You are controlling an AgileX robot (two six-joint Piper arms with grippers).
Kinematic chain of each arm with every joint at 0, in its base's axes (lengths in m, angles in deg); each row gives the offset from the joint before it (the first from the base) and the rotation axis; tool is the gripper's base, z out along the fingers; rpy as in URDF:
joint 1: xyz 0 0 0.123 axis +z
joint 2: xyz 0 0 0 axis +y
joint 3: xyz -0.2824 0 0.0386 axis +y
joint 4: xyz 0.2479 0 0.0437 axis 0.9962 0 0.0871
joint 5: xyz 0 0 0 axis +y
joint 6: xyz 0.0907 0 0.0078 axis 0.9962 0 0.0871
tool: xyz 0 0 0 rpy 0 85 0
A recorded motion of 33 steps. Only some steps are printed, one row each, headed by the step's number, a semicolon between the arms.
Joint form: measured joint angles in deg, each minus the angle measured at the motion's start. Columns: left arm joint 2, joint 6, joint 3, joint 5, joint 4, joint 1; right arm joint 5, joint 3, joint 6, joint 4, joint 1, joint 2.
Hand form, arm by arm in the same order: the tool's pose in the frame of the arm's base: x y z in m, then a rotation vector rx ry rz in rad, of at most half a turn. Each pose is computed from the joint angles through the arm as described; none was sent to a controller.
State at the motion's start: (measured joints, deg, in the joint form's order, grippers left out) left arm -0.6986 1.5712 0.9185 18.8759 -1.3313 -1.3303; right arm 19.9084 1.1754 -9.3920 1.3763 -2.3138 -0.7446
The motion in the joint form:
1: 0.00 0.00 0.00 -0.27 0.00 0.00; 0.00 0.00 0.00 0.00 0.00 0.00
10: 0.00 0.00 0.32 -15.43 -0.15 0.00; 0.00 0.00 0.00 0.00 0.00 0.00
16: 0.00 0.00 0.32 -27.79 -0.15 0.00; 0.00 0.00 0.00 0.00 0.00 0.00
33: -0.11 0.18 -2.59 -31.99 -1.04 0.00; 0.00 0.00 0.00 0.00 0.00 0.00
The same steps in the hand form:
1: 0.0536 -0.0019 0.1790 0.0312 1.8118 -0.0194; 0.0531 -0.0014 0.1756 -0.0986 1.8374 -0.1198
10: 0.0565 -0.0015 0.2010 0.0205 1.5530 -0.0183; 0.0531 -0.0014 0.1756 -0.0986 1.8374 -0.1198
16: 0.0540 -0.0009 0.2204 0.0134 1.3374 -0.0154; 0.0531 -0.0014 0.1756 -0.0986 1.8374 -0.1198
33: 0.0481 -0.0003 0.2439 0.0000 1.2116 -0.0231; 0.0531 -0.0014 0.1756 -0.0986 1.8374 -0.1198

